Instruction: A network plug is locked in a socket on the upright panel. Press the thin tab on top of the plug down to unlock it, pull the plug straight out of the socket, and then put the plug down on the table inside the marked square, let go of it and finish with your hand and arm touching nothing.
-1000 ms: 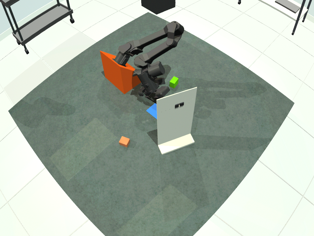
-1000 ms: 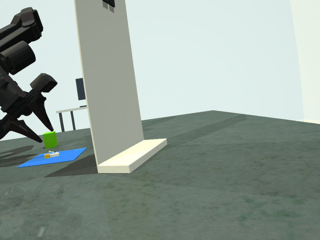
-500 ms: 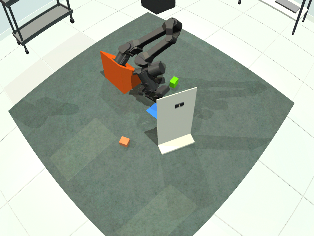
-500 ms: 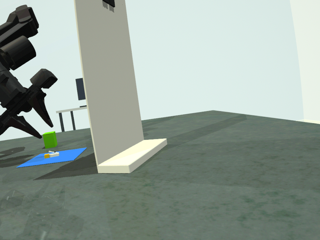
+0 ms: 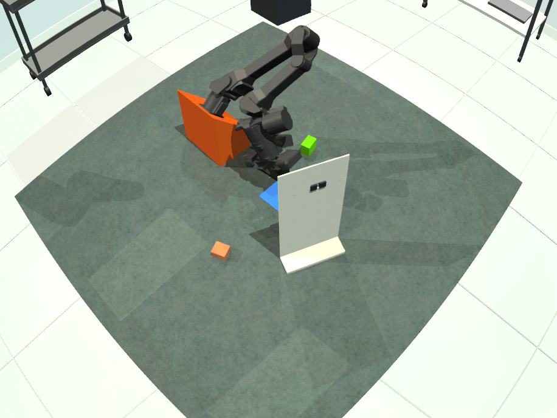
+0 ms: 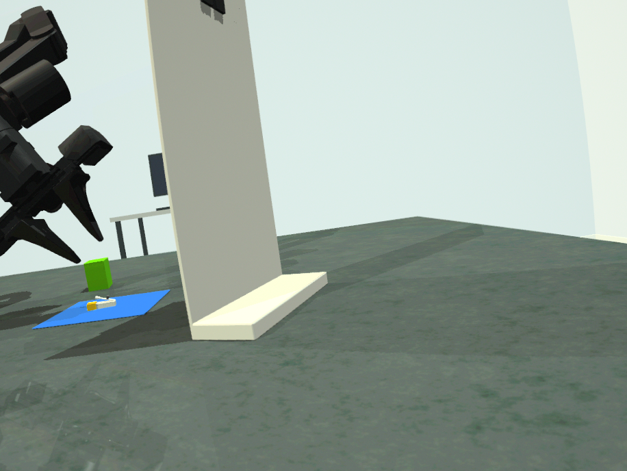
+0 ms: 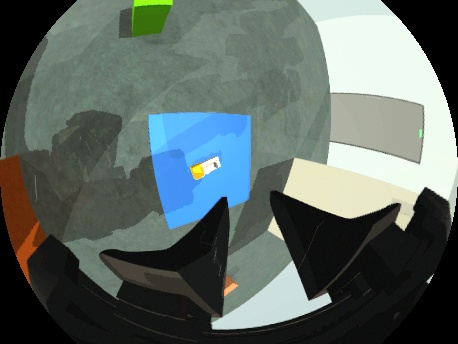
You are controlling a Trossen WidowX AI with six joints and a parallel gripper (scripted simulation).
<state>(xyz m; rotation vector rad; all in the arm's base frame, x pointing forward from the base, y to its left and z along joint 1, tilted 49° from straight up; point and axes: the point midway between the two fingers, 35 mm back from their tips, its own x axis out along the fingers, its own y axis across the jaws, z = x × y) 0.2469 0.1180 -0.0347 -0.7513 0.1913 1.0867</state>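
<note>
Right now my gripper tip is 1 cm to the right of the network plug and 6 cm above it. Round my gripper tip: upright panel (19 cm ahead, 6 cm to the right, 10 cm above); blue marked square (1 cm to the left, 7 cm below).
</note>
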